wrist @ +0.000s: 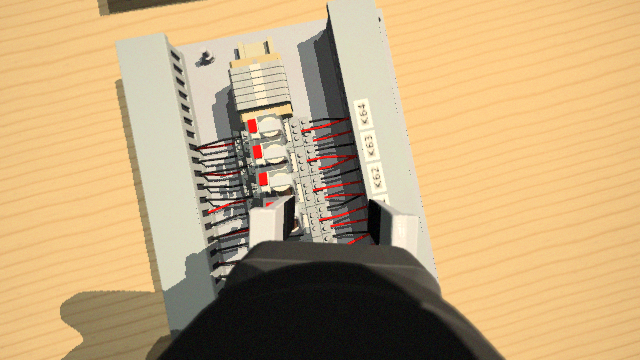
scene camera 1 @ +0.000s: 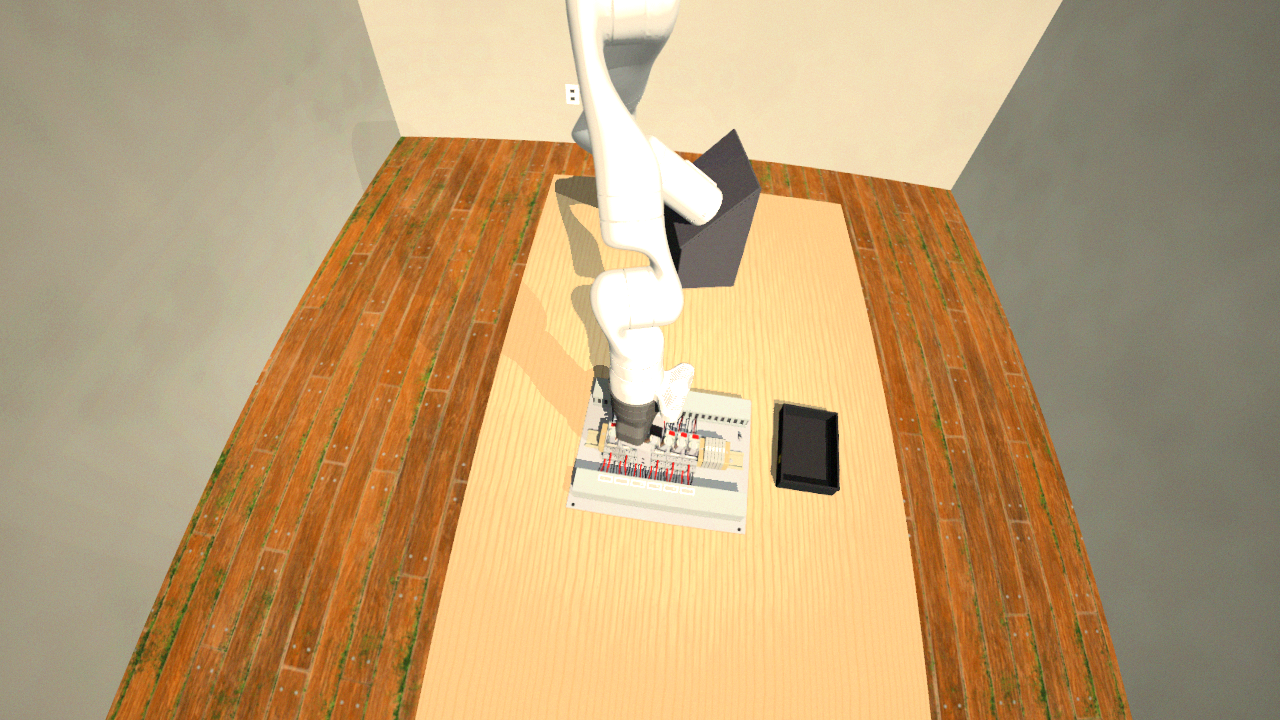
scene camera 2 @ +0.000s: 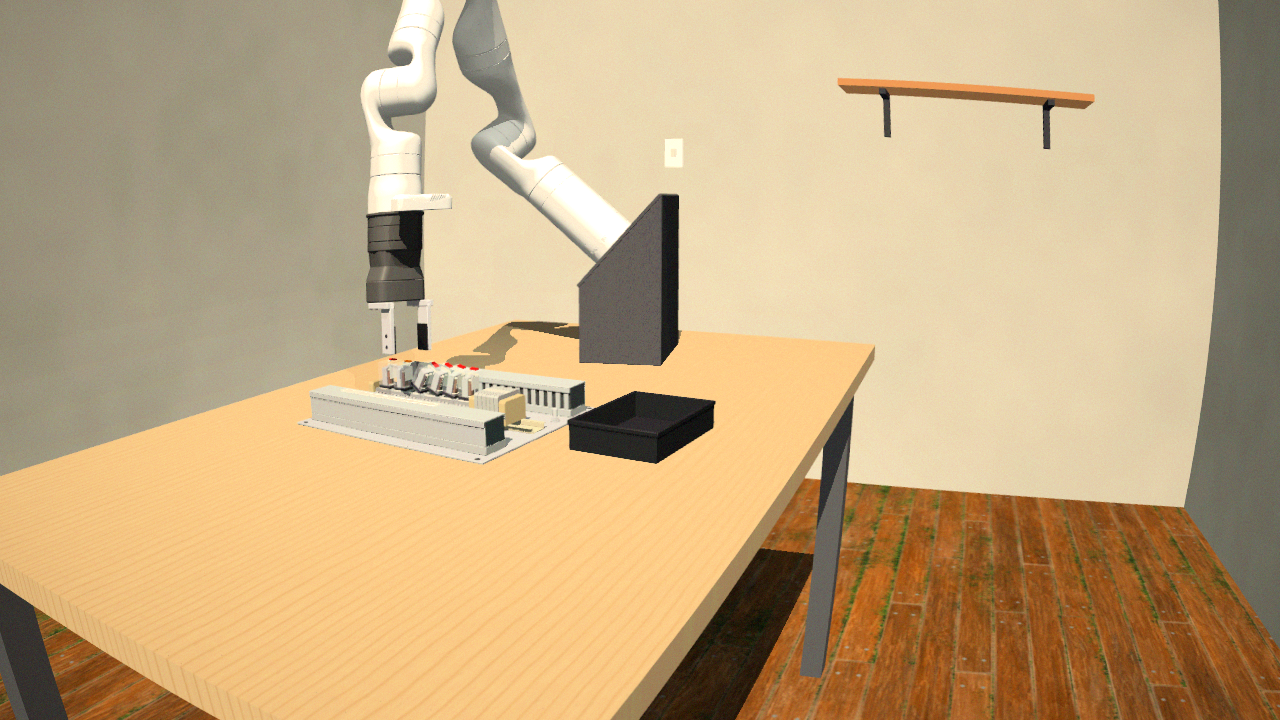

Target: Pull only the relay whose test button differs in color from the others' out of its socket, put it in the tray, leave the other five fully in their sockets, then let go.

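Frame: origin at the arm's base, x ahead, y left, z up, level; centimetres.
Seen in the pictures: gripper, fingertip midpoint: (wrist: 331,213) (scene camera 1: 650,448) (scene camera 2: 407,352); arm's base at its link origin: (scene camera 1: 704,206) (scene camera 2: 616,246).
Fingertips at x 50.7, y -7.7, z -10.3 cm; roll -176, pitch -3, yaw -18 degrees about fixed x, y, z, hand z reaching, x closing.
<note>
Offsets run from my fingertips to a thing's top centre.
A row of relays with clear housings stands in sockets on the panel {dy +3.1, dx -3.5, dz -8.2 cm} (scene camera 1: 657,517) (scene camera 2: 393,440) (wrist: 310,35). In the second scene view, one relay {dy -3.7, dx -4.0, dz -2.3 cm} (scene camera 2: 407,368), second from the left, has a button that looks orange; the other visible buttons look red. In the wrist view, the K64 relay {dy +7.7, dx -3.2, dz -2.2 cm} (wrist: 270,127), K63 relay {dy +5.3, dx -3.3, dz -2.0 cm} (wrist: 274,152) and K62 relay {dy +2.8, dx -3.5, dz -1.9 cm} (wrist: 280,181) show red buttons. Another red button is partly behind the left finger, and the remaining relays are hidden by the gripper. My gripper (scene camera 2: 405,349) (wrist: 331,213) is open and empty above the left part of the row. The black tray {dy +30.4, dx -5.5, dz -5.7 cm} (scene camera 1: 837,452) (scene camera 2: 613,441) holds nothing visible.
Long grey wire ducts {dy +2.4, dx +5.9, dz -4.9 cm} (scene camera 1: 657,494) (scene camera 2: 402,419) (wrist: 145,150) flank the relay row. Terminal blocks {dy +11.8, dx -2.9, dz -4.5 cm} (scene camera 1: 715,452) (scene camera 2: 494,400) (wrist: 260,85) stand at the row's tray-side end. Red and black wires run to the ducts. A dark wedge-shaped mount (scene camera 1: 716,250) (scene camera 2: 622,313) stands farther back.
</note>
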